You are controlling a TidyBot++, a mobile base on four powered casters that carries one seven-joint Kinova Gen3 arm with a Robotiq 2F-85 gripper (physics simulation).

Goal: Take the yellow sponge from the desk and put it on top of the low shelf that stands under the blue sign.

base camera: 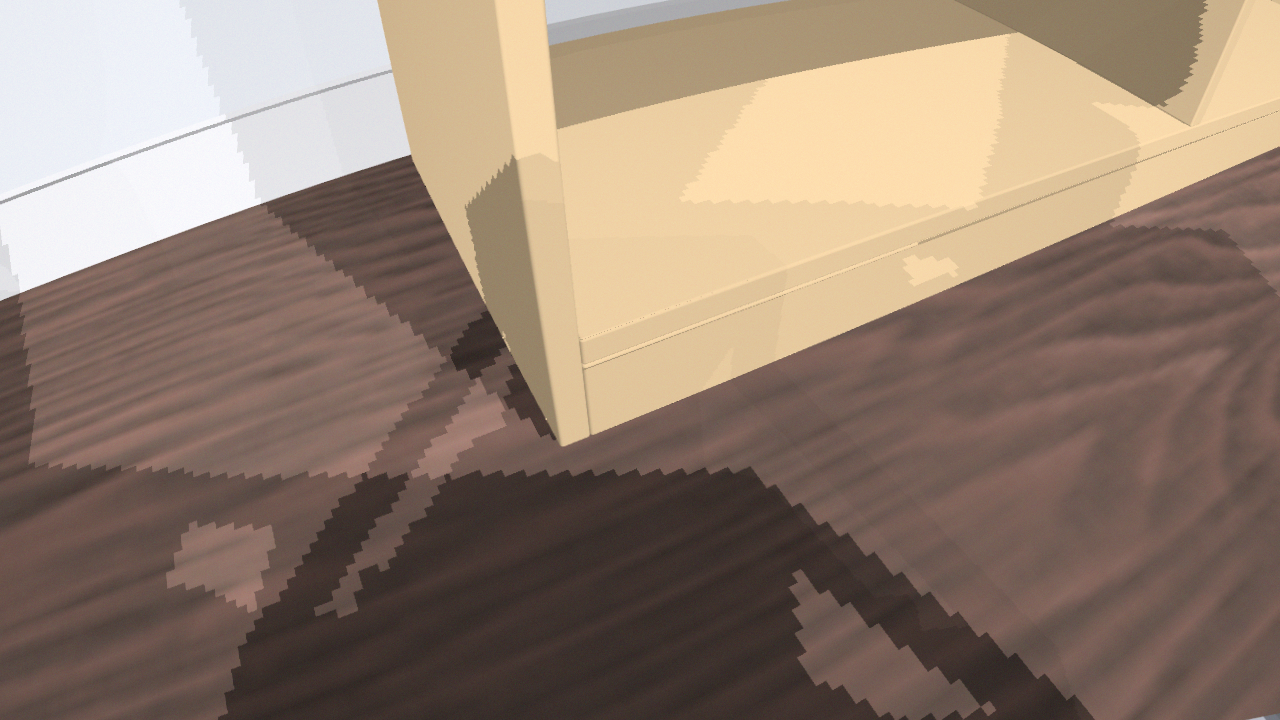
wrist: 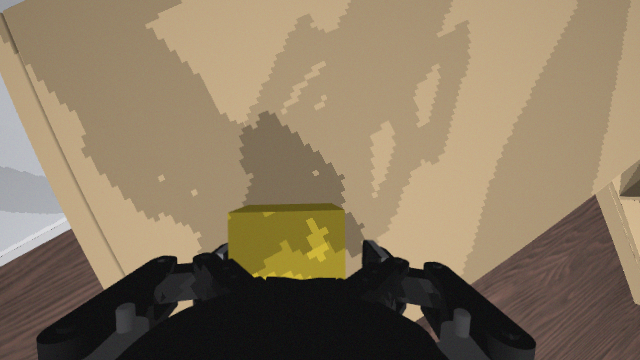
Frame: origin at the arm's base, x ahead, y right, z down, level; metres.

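Where they show: gripper, fingertip midpoint: (wrist: 304, 251).
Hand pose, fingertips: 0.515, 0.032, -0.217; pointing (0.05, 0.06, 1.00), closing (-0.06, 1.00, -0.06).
Note:
Each offset is from my fingertips to the top centre of the thing, as dx, dy, dz. "*": to the spot under its first point. Level surfaces: height alone.
The yellow sponge {-0.015, -0.010, -0.042} (wrist: 286, 242) is between the spread fingers of my gripper (wrist: 304, 251) in the wrist view, with a small gap to the right finger. The gripper is open and does not hold it. The sponge appears to rest on the light wooden top of the low shelf {dz +0.003} (wrist: 500, 50), and a dark shadow lies just behind it. Its near lower part is hidden by the gripper body. In the base camera view, the shelf (base camera: 671, 367) shows its left side panel, bottom board and an open compartment. The sponge, the gripper and the blue sign do not show there.
The shelf top's edge runs down the left of the wrist view, with dark wood floor {dz +0.613} (wrist: 565, 280) (base camera: 984, 447) below. Another light wooden piece {* -0.236, +1.485, +0.587} (wrist: 617, 235) shows at the far right. A white wall with a baseboard (base camera: 179, 197) stands left of the shelf.

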